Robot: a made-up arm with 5 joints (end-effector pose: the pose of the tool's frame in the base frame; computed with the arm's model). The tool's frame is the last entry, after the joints.
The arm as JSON. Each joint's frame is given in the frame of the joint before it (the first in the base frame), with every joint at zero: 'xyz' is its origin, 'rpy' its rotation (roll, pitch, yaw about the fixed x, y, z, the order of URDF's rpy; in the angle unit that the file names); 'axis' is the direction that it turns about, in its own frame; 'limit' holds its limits. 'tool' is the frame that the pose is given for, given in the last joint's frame.
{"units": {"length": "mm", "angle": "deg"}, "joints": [
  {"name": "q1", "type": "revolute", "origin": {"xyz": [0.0, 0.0, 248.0], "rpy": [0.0, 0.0, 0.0]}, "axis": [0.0, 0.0, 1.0], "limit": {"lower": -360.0, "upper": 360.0}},
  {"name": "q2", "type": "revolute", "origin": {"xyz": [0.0, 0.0, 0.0], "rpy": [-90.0, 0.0, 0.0]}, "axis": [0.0, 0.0, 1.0], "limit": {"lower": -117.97, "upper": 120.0}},
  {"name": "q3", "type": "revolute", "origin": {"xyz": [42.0, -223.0, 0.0], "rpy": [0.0, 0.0, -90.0]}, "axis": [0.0, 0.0, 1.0], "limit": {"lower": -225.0, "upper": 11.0}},
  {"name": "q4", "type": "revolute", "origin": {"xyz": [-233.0, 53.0, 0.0], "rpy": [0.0, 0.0, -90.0]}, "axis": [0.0, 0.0, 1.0], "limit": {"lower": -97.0, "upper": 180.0}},
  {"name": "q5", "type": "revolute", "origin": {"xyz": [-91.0, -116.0, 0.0], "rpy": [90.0, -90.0, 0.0]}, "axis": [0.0, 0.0, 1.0], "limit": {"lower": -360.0, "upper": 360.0}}
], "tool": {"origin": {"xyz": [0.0, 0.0, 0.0], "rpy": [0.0, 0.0, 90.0]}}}
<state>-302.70 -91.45 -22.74 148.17 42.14</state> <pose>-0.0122 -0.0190 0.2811 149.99 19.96 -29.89</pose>
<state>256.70 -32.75 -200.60 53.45 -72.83</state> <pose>0.0908 0.3841 0.6710 0.10 -0.03 3.87</pose>
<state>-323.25 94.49 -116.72 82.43 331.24</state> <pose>0.2410 0.1800 -0.1436 128.13 82.43 -88.10</pose>
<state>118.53 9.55 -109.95 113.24 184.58</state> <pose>-0.1724 0.3171 0.4218 145.09 -94.31 17.12</pose>
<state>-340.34 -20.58 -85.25 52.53 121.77</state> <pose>0.2995 0.1070 0.5897 -80.56 99.67 -21.24</pose>
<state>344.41 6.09 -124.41 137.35 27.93</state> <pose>0.2828 -0.0789 0.4831 163.03 -65.08 -29.25</pose>
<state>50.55 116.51 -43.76 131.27 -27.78</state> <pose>-0.0393 -0.0478 0.1342 -25.94 -21.13 -154.15</pose>
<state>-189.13 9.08 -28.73 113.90 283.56</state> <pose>-0.0815 0.0131 0.1778 -51.40 77.21 -67.86</pose>
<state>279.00 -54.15 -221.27 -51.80 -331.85</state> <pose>-0.0578 0.3649 0.1911 -92.81 130.47 42.17</pose>
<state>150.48 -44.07 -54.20 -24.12 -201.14</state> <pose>-0.1281 0.0725 0.6624 -70.48 5.16 116.16</pose>
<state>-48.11 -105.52 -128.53 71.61 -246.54</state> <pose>-0.3323 0.3704 0.4607 -3.34 20.58 -113.61</pose>
